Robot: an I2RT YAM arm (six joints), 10 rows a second.
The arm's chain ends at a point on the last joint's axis. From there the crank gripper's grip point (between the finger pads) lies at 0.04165 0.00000 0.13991 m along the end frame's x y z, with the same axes.
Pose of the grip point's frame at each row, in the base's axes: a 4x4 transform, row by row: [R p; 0 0 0 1], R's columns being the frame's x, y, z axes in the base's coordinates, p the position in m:
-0.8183 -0.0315 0.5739 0.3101; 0.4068 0.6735 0.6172 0.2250; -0.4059 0.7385 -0.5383 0.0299; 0 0 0 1
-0.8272 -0.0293 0.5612 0.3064; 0.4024 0.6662 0.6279 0.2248; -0.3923 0.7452 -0.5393 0.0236; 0 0 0 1
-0.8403 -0.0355 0.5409 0.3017; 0.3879 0.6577 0.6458 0.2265; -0.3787 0.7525 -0.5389 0.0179; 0 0 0 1
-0.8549 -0.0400 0.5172 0.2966; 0.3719 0.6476 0.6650 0.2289; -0.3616 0.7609 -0.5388 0.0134; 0 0 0 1
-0.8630 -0.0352 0.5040 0.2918; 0.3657 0.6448 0.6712 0.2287; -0.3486 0.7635 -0.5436 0.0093; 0 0 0 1
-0.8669 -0.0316 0.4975 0.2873; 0.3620 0.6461 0.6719 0.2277; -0.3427 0.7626 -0.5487 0.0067; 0 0 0 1
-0.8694 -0.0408 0.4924 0.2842; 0.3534 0.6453 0.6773 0.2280; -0.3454 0.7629 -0.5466 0.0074; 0 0 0 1
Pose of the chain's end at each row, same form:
-0.8183 -0.0315 0.5739 0.2639; 0.4068 0.6735 0.6172 0.1217; -0.4059 0.7385 -0.5383 0.1221; 0 0 0 1
-0.8272 -0.0293 0.5612 0.2623; 0.4024 0.6662 0.6279 0.1202; -0.3923 0.7452 -0.5393 0.1154; 0 0 0 1
-0.8403 -0.0355 0.5409 0.2610; 0.3879 0.6577 0.6458 0.1200; -0.3787 0.7525 -0.5389 0.1091; 0 0 0 1
-0.8549 -0.0400 0.5172 0.2598; 0.3719 0.6476 0.6650 0.1204; -0.3616 0.7609 -0.5388 0.1038; 0 0 0 1
-0.8630 -0.0352 0.5040 0.2572; 0.3657 0.6448 0.6712 0.1196; -0.3486 0.7635 -0.5436 0.0999; 0 0 0 1
-0.8669 -0.0316 0.4975 0.2538; 0.3620 0.6461 0.6719 0.1186; -0.3427 0.7626 -0.5487 0.0977; 0 0 0 1
-0.8694 -0.0408 0.4924 0.2515; 0.3534 0.6453 0.6773 0.1185; -0.3454 0.7629 -0.5466 0.0983; 0 0 0 1

